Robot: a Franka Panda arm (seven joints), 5 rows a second.
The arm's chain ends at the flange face. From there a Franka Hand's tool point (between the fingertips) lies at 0.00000 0.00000 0.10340 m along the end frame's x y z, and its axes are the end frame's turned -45 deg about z.
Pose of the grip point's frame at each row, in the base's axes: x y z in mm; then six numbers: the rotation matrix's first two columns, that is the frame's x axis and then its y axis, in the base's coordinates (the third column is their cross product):
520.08 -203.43 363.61 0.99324 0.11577 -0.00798 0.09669 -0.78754 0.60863
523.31 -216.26 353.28 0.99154 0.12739 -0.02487 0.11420 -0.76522 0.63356
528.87 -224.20 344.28 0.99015 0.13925 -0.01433 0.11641 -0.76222 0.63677
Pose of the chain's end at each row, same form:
513.44 -140.84 445.65 0.77070 -0.47501 0.42472 -0.63396 -0.63874 0.43601
516.93 -151.01 433.24 0.78188 -0.45101 0.43041 -0.62037 -0.63117 0.46558
520.83 -158.83 423.99 0.78246 -0.44051 0.44013 -0.61783 -0.63744 0.46040

